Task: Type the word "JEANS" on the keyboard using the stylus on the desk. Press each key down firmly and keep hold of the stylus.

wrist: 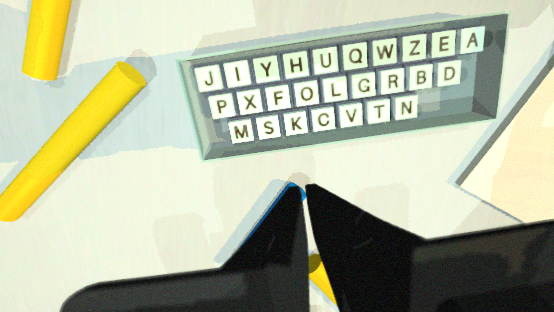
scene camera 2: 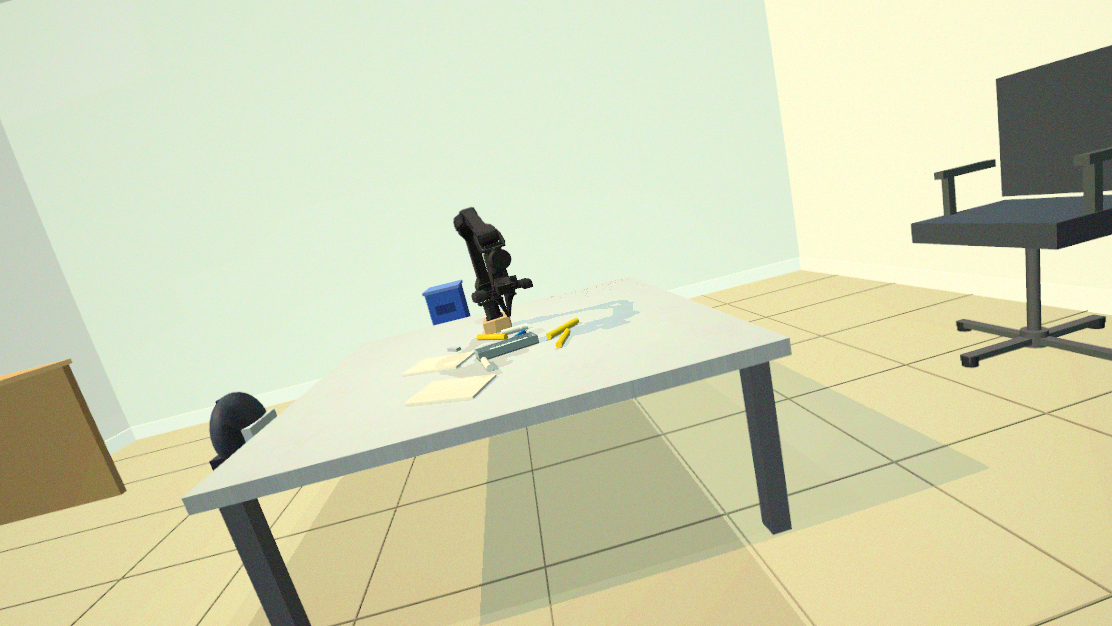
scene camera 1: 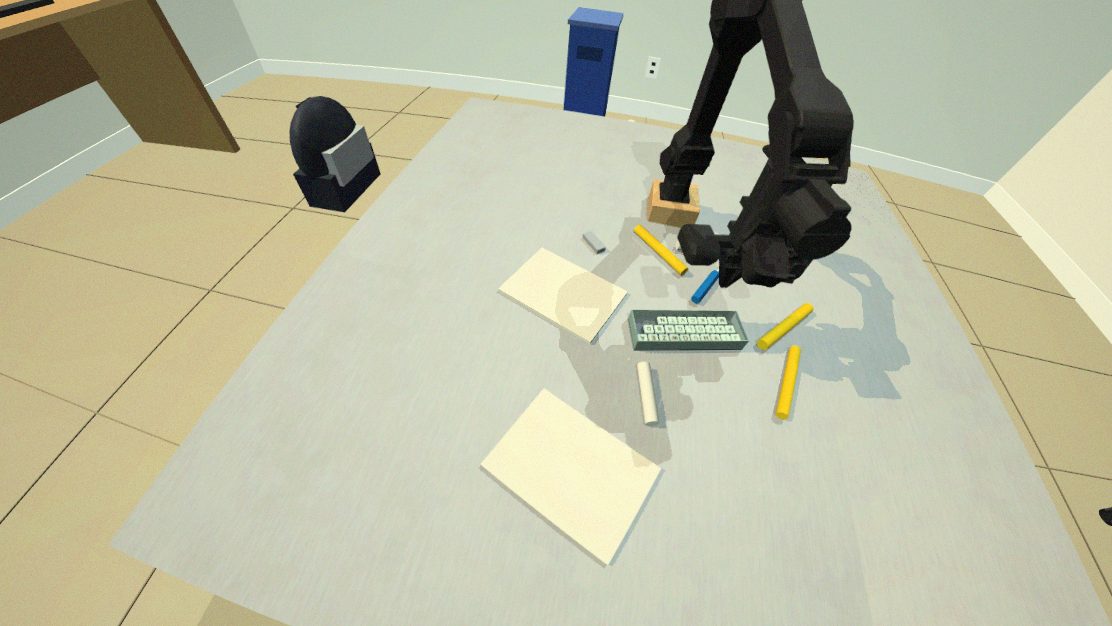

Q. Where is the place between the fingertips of my gripper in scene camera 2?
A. At 509, 316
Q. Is my gripper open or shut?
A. Shut.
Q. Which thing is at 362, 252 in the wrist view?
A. My gripper.
